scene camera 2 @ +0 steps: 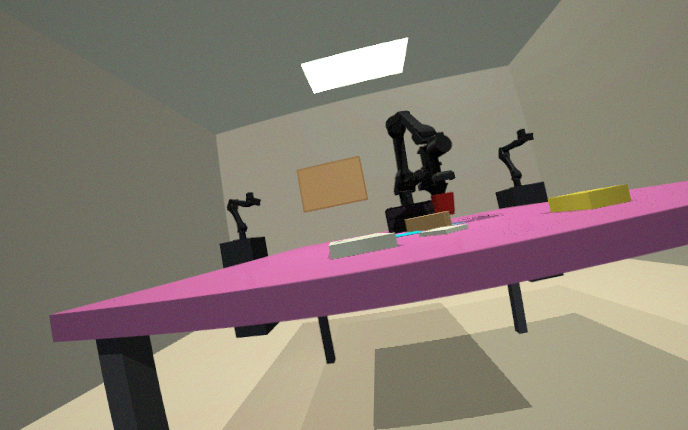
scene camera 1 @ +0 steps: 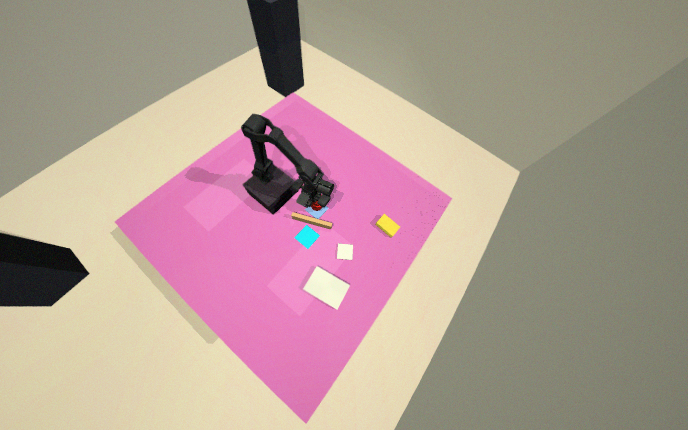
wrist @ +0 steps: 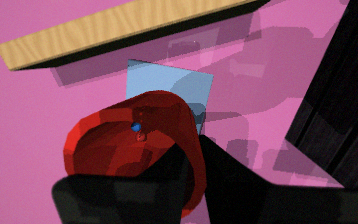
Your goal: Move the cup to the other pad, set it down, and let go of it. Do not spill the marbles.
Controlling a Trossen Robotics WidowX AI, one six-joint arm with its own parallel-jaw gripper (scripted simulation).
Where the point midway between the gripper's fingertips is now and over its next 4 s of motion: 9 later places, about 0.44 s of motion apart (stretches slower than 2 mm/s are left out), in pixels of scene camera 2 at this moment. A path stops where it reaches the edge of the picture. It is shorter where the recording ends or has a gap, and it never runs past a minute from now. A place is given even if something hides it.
The gripper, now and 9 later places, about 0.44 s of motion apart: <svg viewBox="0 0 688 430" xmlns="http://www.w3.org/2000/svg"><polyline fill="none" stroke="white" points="439,206 436,196 435,195 430,196 423,196 416,196 407,197 399,198 397,203 398,210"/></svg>
